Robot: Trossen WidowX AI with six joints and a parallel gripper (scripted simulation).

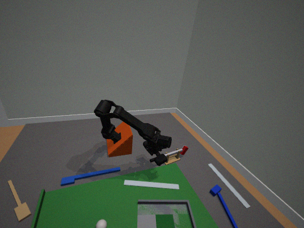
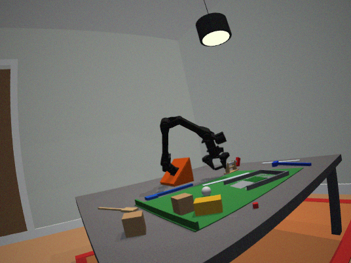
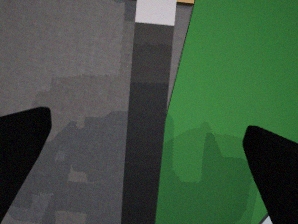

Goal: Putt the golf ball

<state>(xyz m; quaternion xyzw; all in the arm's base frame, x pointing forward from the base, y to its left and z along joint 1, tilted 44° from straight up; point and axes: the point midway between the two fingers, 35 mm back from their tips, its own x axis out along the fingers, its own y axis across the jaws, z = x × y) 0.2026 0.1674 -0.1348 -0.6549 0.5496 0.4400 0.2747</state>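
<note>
The red putter is 110 mm to the left of my gripper tip, 40 mm behind it and 10 mm above it. Also, from my gripper tip: white golf ball 300 mm to the right, 290 mm ahead, 30 mm below; wooden stand 120 mm to the left, 40 mm behind, 20 mm below; green mat 280 mm ahead, 190 mm to the right, 50 mm below.
</note>
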